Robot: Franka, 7 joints.
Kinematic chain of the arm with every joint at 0, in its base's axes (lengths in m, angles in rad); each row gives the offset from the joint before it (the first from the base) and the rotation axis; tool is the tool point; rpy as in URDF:
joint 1: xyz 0 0 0.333 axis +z
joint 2: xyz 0 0 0 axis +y
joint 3: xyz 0 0 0.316 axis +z
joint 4: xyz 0.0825 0 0 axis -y
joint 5: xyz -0.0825 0 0.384 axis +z
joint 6: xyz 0 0 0 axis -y
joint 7: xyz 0.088 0 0 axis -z
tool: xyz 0 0 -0.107 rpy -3.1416 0 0
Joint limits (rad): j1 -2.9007..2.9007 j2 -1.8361..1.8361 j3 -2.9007..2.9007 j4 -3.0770..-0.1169 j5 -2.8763..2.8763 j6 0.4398..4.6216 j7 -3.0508..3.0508
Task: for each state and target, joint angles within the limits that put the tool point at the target. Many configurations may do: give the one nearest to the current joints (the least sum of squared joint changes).
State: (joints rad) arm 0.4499 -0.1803 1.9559 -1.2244 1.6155 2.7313 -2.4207
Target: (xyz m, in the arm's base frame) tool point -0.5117 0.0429 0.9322
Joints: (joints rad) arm 0.8086 0.0600 2.3719 -1.1982 1.6360 2.7330 -2.4207
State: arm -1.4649 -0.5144 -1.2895 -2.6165 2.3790 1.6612 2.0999
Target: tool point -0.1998 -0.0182 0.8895
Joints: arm -1.6388 -1.1501 -0.5213 -2.1642 2.3204 1.4099 2.0999
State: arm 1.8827 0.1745 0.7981 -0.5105 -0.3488 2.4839 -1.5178
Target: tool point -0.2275 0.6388 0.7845
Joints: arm 1.5554 0.4084 0.5554 -0.9325 -0.3506 2.2152 -1.5178
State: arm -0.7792 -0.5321 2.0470 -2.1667 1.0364 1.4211 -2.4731
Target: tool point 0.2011 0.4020 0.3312
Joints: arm -0.9215 -0.3090 1.7733 -2.2210 0.9494 1.2585 -2.4731
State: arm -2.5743 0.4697 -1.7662 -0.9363 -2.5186 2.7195 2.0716
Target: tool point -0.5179 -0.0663 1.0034
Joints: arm -2.3804 0.6115 -1.7250 -0.5877 -2.5077 2.5452 2.0716
